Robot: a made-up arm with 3 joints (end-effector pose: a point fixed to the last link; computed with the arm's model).
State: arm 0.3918 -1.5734 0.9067
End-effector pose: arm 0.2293 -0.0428 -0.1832 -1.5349 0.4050 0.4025
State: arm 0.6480 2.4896 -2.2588
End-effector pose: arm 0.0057 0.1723 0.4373 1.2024 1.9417 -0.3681
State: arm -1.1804 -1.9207 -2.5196
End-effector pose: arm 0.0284 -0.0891 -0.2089 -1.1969 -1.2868 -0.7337
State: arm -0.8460 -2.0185 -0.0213
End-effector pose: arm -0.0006 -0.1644 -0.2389 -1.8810 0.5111 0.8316
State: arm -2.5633 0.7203 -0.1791
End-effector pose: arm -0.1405 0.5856 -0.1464 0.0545 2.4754 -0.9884
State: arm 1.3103 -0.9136 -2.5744
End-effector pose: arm 0.3045 0.1126 0.1860 -1.2937 1.4805 2.2973
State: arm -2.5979 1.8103 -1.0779
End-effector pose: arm -0.0477 0.3400 -0.4101 0.3384 -1.6882 2.0057
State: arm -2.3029 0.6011 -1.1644
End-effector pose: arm -0.1873 0.5422 -0.1657 -1.0733 2.2511 -1.2451
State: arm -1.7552 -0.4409 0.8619
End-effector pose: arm -0.3345 0.3711 -0.0420 0.4520 1.7933 1.0011
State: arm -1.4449 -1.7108 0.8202
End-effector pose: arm -0.2370 -0.0837 -0.1358 -0.9420 1.6957 1.7783
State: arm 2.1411 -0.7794 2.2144
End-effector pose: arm 0.1754 0.1735 0.2839 -1.9557 -0.4843 0.6001
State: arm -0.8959 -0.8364 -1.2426
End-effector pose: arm -0.0862 0.1974 -0.3880 -1.1444 0.2357 -0.7291
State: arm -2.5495 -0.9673 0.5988
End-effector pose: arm -0.3335 0.1829 0.2564 0.3519 2.4875 1.4682
